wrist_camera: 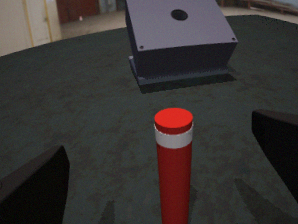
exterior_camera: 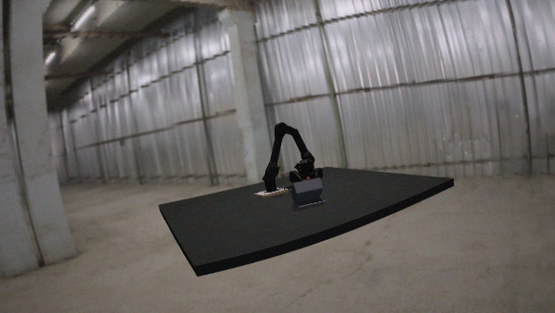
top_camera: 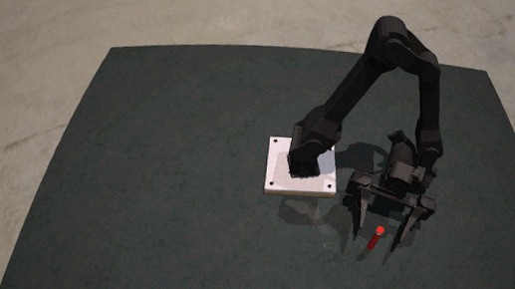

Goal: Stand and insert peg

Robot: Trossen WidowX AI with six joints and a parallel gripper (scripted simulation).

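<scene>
Right now the red peg is 1 cm below my gripper tip and 1 cm behind it. Round my gripper tip: sloped grey panel (20 cm ahead, 18 cm to the right, 1 cm below).
</scene>
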